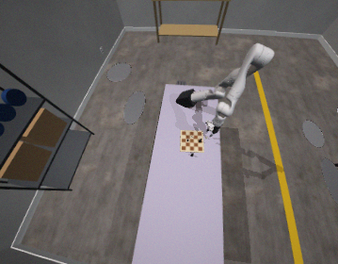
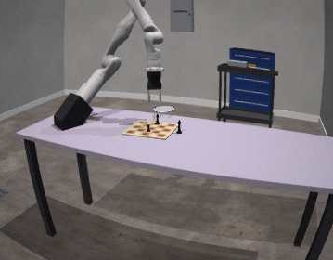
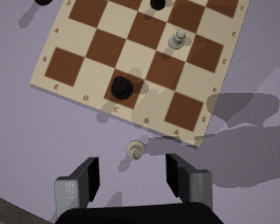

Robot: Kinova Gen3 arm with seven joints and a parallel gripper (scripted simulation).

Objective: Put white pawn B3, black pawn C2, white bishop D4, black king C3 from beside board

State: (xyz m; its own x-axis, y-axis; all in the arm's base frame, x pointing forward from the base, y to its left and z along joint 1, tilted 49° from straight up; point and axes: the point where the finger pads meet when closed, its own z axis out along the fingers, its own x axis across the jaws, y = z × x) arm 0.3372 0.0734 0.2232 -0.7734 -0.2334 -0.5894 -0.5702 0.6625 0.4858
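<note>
The white bishop is 10 cm below my hand. Round my hand: white pawn: 3 cm ahead, 14 cm to the right, 10 cm below; then chessboard: 7 cm ahead, 13 cm to the right, 12 cm below; then black pawn: 7 cm ahead, 16 cm to the right, 10 cm below.
</note>
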